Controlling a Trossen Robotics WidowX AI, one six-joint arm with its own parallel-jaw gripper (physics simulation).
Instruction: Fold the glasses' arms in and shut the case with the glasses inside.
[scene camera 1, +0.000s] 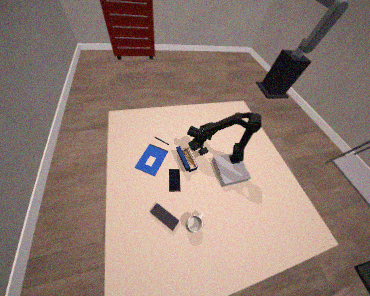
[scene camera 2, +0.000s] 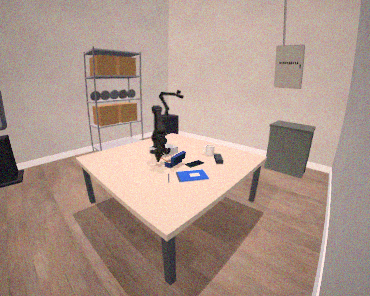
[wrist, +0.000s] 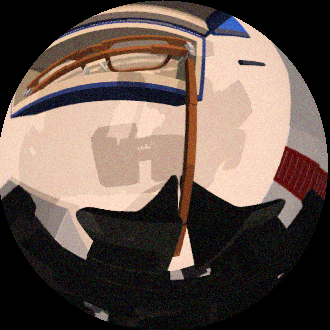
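Pixels of known places: gripper, fingertip midpoint: (scene camera 2: 158, 162) (wrist: 177, 179); arm's base at its link origin: (scene camera 1: 234, 159) (scene camera 2: 156, 146).
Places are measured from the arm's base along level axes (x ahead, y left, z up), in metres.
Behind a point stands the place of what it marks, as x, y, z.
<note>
The blue glasses case (scene camera 1: 181, 156) @(0.379, -0.038, 0.036) (scene camera 2: 177, 158) @(0.390, -0.069, 0.016) (wrist: 92, 96) @(0.293, -0.068, -0.040) lies open on the table (scene camera 1: 242, 235) @(0.088, 0.453, -0.059), with its lid standing up. The brown glasses (scene camera 1: 189, 157) @(0.314, -0.050, -0.026) (wrist: 135, 50) lie inside it. One arm is folded along the frame. The other arm (wrist: 190, 129) (scene camera 2: 164, 160) sticks straight out over the case wall toward the wrist camera. My gripper (scene camera 1: 197, 147) @(0.250, -0.156, -0.035) (scene camera 2: 158, 157) @(0.250, -0.156, -0.035) (wrist: 177, 179) @(0.250, -0.156, -0.035) sits low beside the case and is shut on the outer part of this arm.
A blue notebook (scene camera 1: 151, 159) @(0.573, -0.081, -0.051), a pen (scene camera 1: 161, 140) @(0.494, -0.235, -0.050) and a dark phone (scene camera 1: 174, 180) @(0.434, 0.086, -0.051) lie left of the case. A dark box (scene camera 1: 164, 217) @(0.516, 0.297, -0.024) and a white mug (scene camera 1: 194, 223) @(0.353, 0.350, -0.051) lie nearer the front. The arm's grey base plate (scene camera 1: 231, 170) @(0.051, 0.080, 0.000) is to the right.
</note>
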